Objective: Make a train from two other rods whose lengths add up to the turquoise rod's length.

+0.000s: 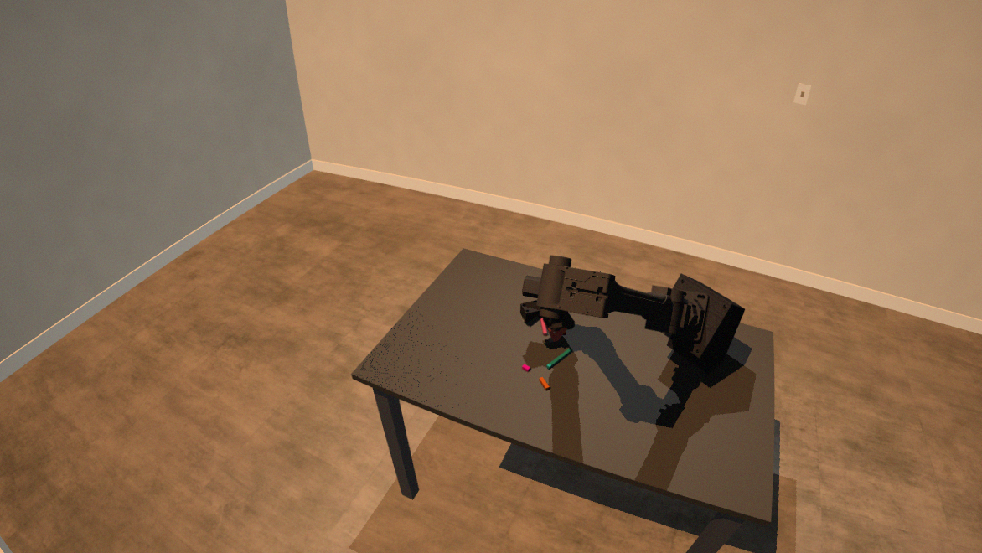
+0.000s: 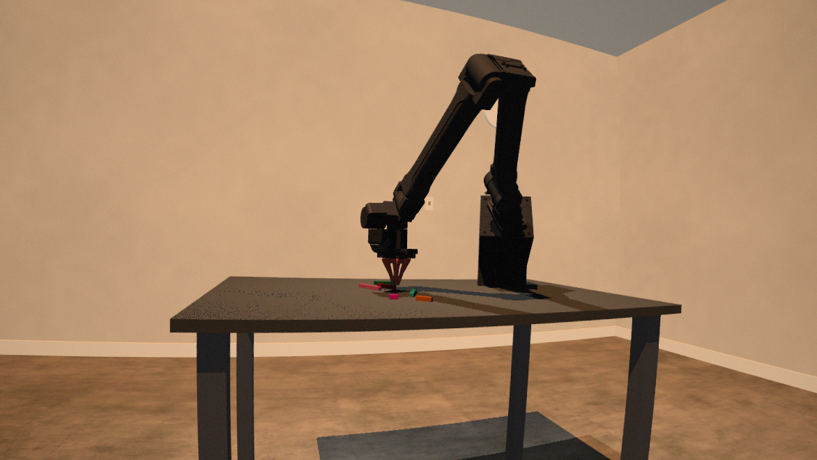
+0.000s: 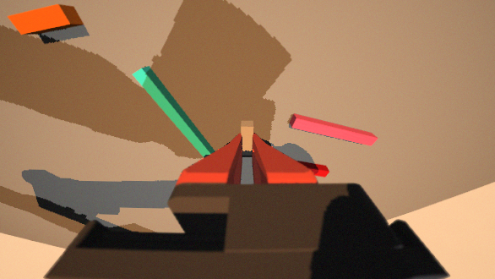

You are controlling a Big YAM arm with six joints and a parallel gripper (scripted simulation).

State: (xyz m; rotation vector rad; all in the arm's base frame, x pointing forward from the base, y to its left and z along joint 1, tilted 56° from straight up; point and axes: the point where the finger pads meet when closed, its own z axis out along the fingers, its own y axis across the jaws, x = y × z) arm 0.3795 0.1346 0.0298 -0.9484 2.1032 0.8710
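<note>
Now: hand 5 cm past the turquoise rod, 4 cm to the right of it and 2 cm above it. Round my hand: grey rod (right at my hand); red rod (8 cm to the right, 3 cm ahead, 2 cm below); pink rod (7 cm ahead, 5 cm to the right, 2 cm below).
</note>
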